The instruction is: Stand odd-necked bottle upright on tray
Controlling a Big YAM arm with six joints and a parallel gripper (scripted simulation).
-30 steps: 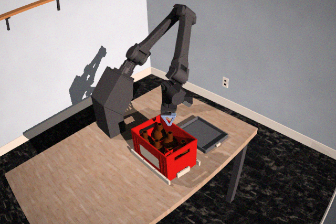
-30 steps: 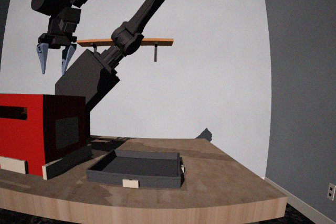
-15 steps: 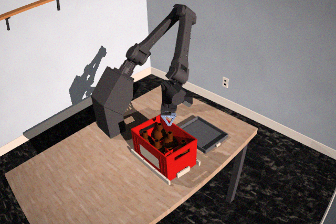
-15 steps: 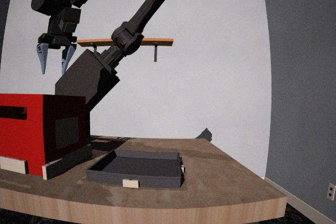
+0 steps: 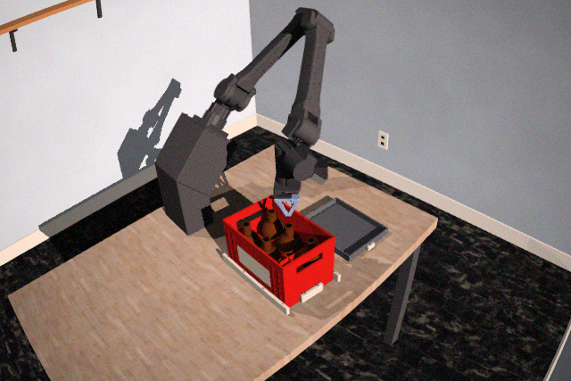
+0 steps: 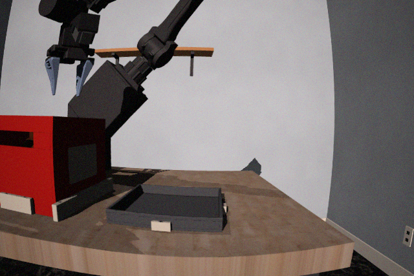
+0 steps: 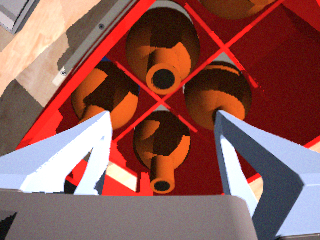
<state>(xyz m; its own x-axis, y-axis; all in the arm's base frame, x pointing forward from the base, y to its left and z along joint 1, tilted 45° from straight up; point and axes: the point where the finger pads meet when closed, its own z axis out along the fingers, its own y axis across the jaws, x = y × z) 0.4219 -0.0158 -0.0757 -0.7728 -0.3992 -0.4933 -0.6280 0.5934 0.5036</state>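
My hand is 10 mm past the red crate, 40 mm to the left of it and 140 mm above it. The rest, counted from my hand: dark grey tray (10 mm ahead, 230 mm to the left, 220 mm below).
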